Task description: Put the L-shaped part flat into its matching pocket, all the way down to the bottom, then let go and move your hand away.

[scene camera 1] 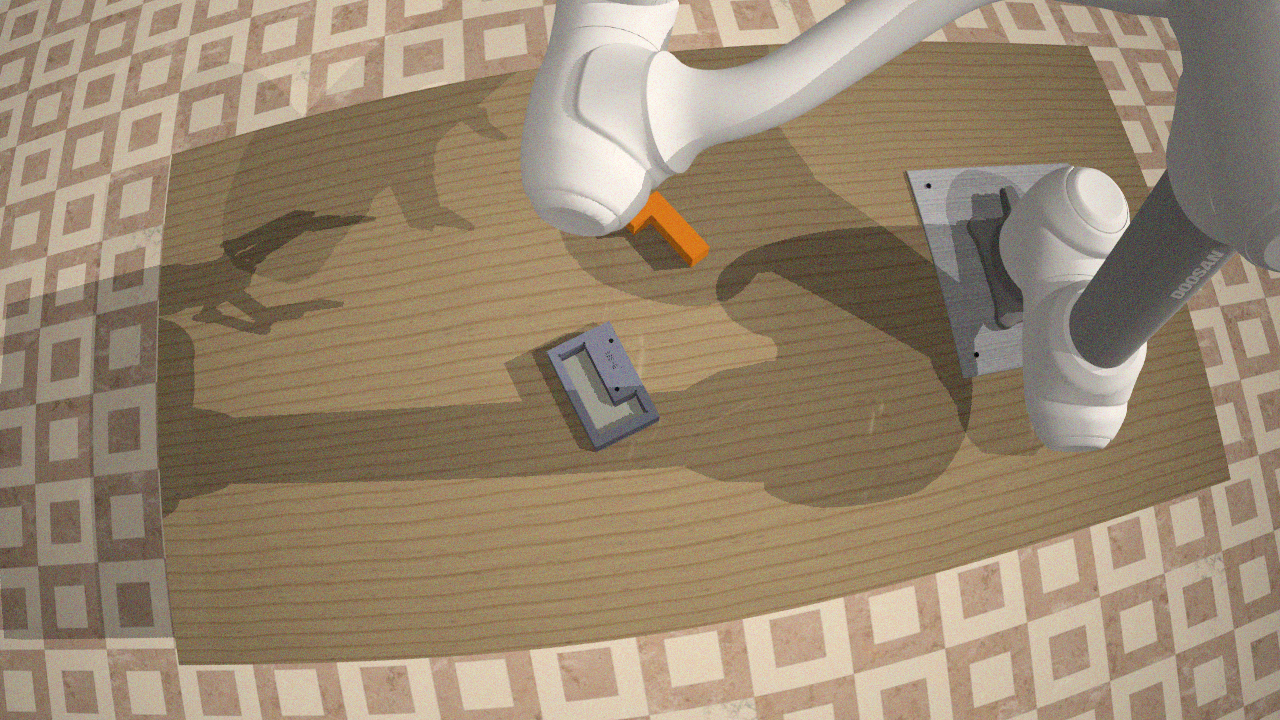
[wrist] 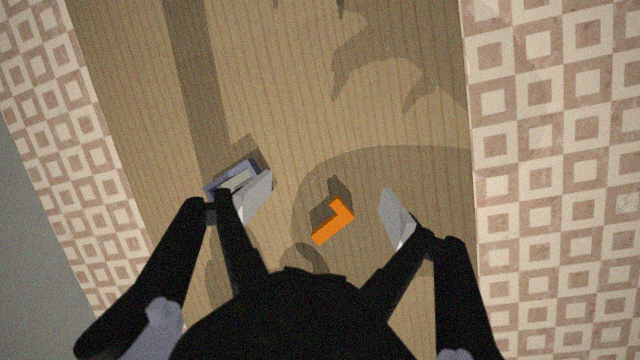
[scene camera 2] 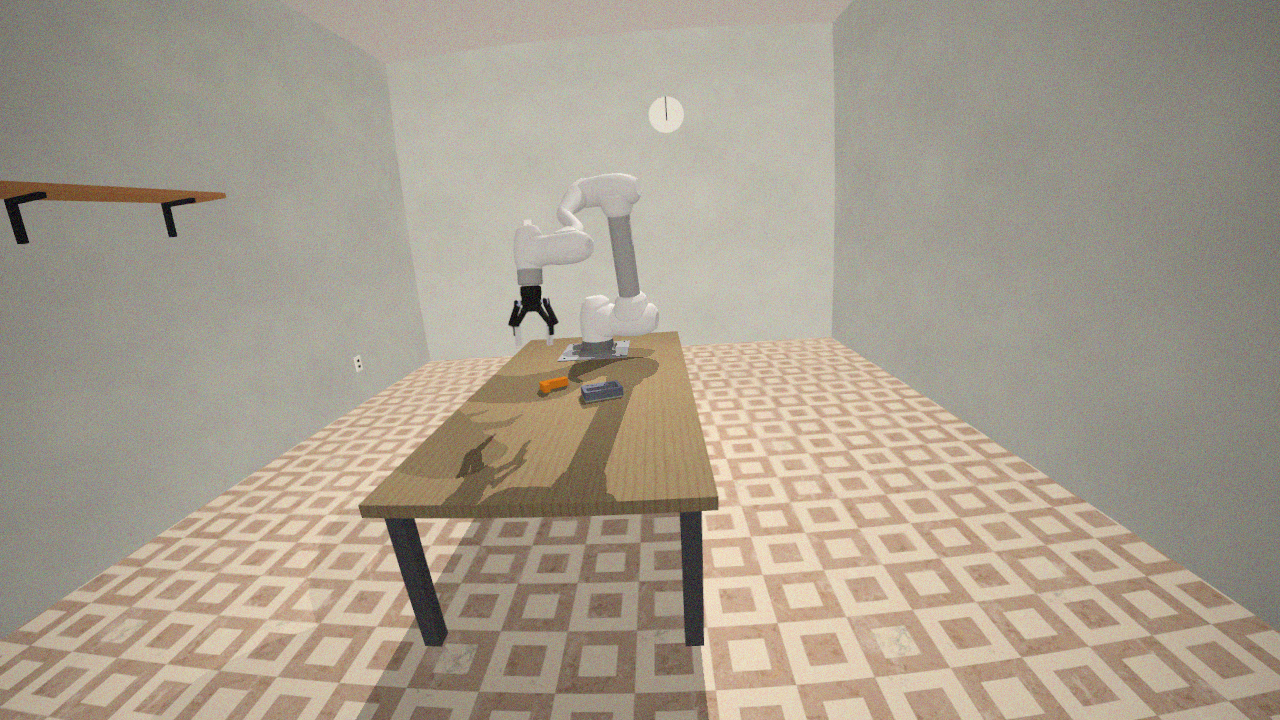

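Where they show: gripper, fingertip midpoint: [wrist: 325, 190] [scene camera 2: 534, 345]; arm's base at its link origin: [scene camera 1: 1027, 267] [scene camera 2: 598, 349].
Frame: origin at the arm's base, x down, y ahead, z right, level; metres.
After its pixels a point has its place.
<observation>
The orange L-shaped part [scene camera 1: 680, 236] @[x -0.026, y 0.542, z 0.112 m] [scene camera 2: 554, 385] @[x -0.007, y 0.560, z 0.127 m] [wrist: 341, 220] @[x -0.026, y 0.559, z 0.156 m] lies on the table; in scene camera 1 the arm hides one end of it. The blue-grey block with the L-shaped pocket [scene camera 1: 643, 411] @[x -0.007, y 0.633, z -0.111 m] [scene camera 2: 602, 392] @[x -0.023, y 0.724, z -0.078 m] [wrist: 227, 179] @[x -0.017, y 0.707, z -0.089 m] stands apart from it on the table, and its pocket shows a pale floor. My gripper [scene camera 2: 534, 342] @[x -0.201, y 0.675, z 0.158 m] [wrist: 325, 190] @[x -0.201, y 0.675, z 0.158 m] is wide open and empty, high above the table, with its fingers pointing down. In the wrist view the part shows between the fingertips, far below them, and the left finger covers some of the block. The arm hides the gripper in scene camera 1.
The arm's base stands on a metal plate [scene camera 1: 954, 295] @[x 0.000, y 0.150, z -0.025 m] [scene camera 2: 572, 355] @[x 0.000, y 0.081, z 0.124 m] at one end of the wooden table [scene camera 1: 402, 573] @[x 0.004, y 0.989, z -0.275 m] [scene camera 2: 554, 465] @[x 0.004, y 1.200, z 0.015 m]. The arm reaches over the table. A shelf [scene camera 2: 107, 193] hangs on the left wall in scene camera 2, away from the table.
</observation>
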